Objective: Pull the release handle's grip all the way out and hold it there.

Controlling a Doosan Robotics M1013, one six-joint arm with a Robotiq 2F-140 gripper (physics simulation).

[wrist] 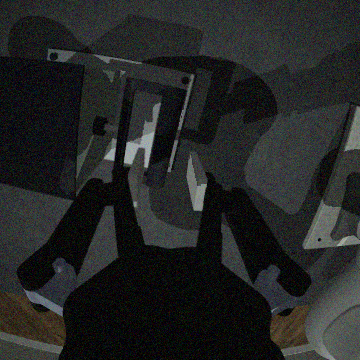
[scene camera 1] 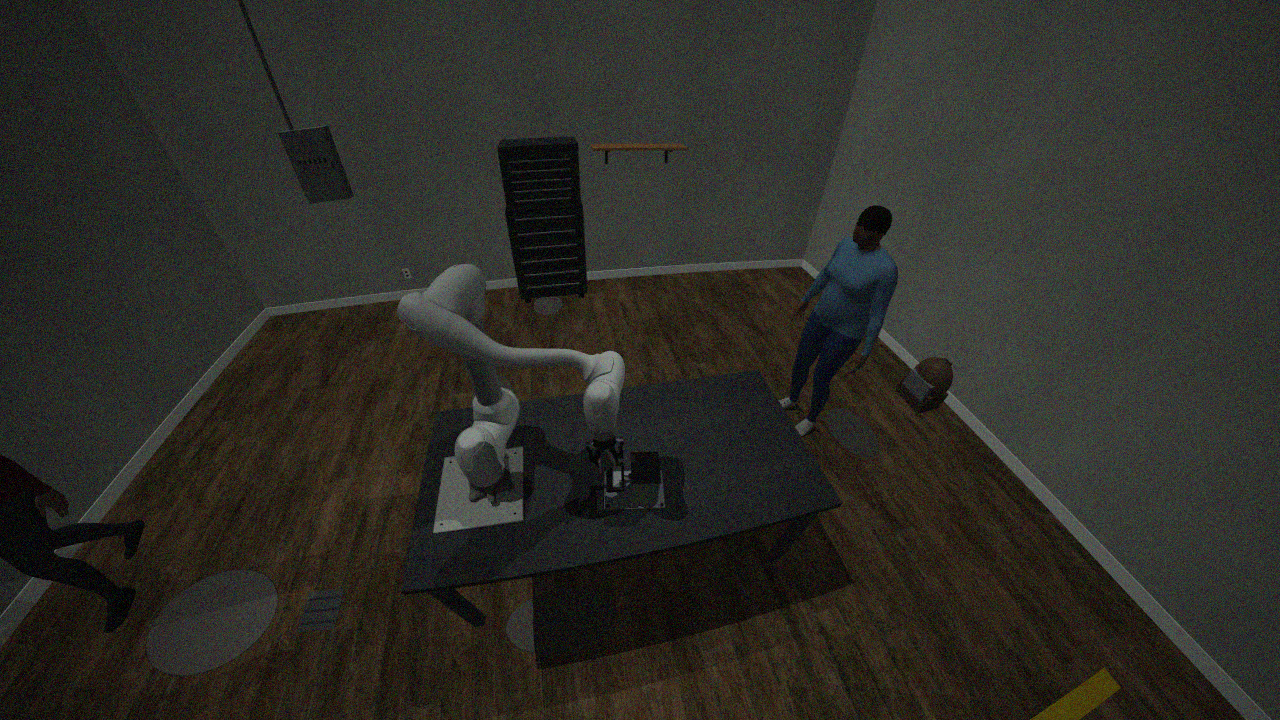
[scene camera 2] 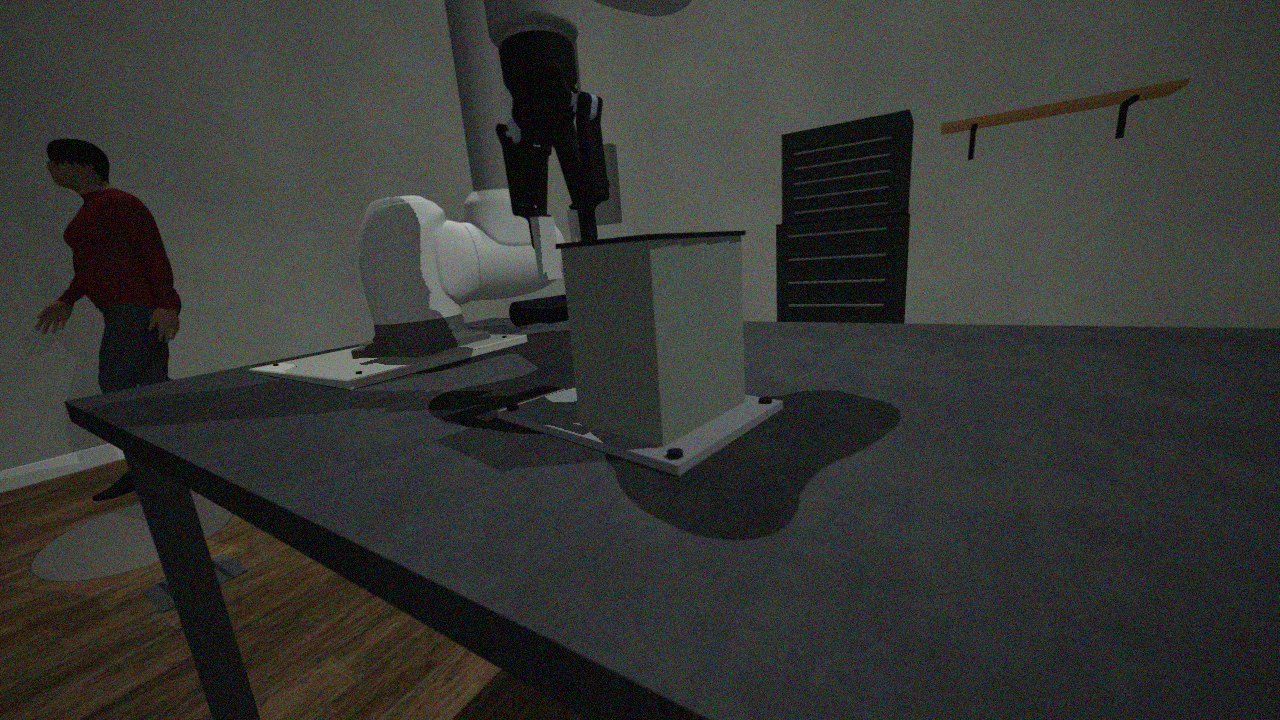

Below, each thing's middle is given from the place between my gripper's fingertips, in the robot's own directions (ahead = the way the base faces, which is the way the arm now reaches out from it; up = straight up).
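With the bolted plate [scene camera 2: 556,413] as my reference, my hand is 9 cm short of it and 5 cm to the left of it. My hand is also 13 cm above the plate.
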